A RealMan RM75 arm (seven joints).
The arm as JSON. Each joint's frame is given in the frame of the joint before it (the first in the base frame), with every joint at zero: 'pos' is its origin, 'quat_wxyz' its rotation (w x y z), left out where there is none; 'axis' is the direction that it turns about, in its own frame. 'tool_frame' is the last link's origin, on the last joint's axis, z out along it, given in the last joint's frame.
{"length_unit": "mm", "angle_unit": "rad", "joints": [
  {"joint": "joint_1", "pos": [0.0, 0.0, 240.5], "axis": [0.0, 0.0, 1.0]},
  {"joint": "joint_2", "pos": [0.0, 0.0, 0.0], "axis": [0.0, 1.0, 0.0]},
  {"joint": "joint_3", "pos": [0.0, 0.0, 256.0], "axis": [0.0, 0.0, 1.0]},
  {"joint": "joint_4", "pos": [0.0, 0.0, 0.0], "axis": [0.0, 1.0, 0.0]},
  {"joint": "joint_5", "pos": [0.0, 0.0, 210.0], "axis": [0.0, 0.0, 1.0]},
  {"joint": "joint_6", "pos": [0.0, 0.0, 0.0], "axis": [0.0, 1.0, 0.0]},
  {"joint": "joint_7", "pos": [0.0, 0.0, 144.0], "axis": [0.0, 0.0, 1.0]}
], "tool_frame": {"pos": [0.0, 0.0, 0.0]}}
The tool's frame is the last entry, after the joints.
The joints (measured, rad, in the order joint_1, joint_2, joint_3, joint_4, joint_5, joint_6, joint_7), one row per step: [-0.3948, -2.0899, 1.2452, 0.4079, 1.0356, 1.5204, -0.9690]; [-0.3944, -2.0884, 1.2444, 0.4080, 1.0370, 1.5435, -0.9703]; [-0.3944, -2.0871, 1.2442, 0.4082, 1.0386, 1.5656, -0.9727]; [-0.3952, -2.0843, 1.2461, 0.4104, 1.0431, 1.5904, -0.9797]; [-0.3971, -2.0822, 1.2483, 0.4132, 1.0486, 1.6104, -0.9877]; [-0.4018, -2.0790, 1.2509, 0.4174, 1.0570, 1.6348, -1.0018]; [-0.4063, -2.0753, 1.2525, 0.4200, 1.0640, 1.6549, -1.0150]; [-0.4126, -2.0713, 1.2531, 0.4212, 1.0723, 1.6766, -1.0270]
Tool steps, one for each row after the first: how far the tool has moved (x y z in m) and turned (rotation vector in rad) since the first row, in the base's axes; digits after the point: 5 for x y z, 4 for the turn. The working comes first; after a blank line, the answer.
Tool pose at each row, in the base's axes (x y z in m, rotation vector in rad; the steps are taken from these numbers as rounded here): [-0.23935, 0.30017, -0.03014, -2.3632, -0.4695, -1.2803]; [-0.23765, 0.29801, -0.02857, -2.3698, -0.4562, -1.3028]; [-0.23588, 0.29592, -0.02720, -2.3771, -0.4443, -1.3251]; [-0.23369, 0.29363, -0.02561, -2.3918, -0.4315, -1.3489]; [-0.23144, 0.29189, -0.02456, -2.4075, -0.4213, -1.3687]; [-0.22817, 0.29026, -0.02314, -2.4306, -0.4102, -1.3936]; [-0.22580, 0.28908, -0.02164, -2.4503, -0.4031, -1.4133]; [-0.22323, 0.28798, -0.02009, -2.4718, -0.3934, -1.4333]

[0.00170, -0.00216, 0.00157, -0.0043, -0.0116, -0.0178]; [0.00347, -0.00425, 0.00294, -0.0099, -0.0231, -0.0351]; [0.00566, -0.00654, 0.00453, -0.0215, -0.0339, -0.0567]; [0.00791, -0.00828, 0.00558, -0.0343, -0.0422, -0.0760]; [0.01118, -0.00991, 0.00700, -0.0539, -0.0522, -0.1008]; [0.01355, -0.01109, 0.00850, -0.0714, -0.0600, -0.1200]; [0.01612, -0.01219, 0.01005, -0.0895, -0.0673, -0.1414]
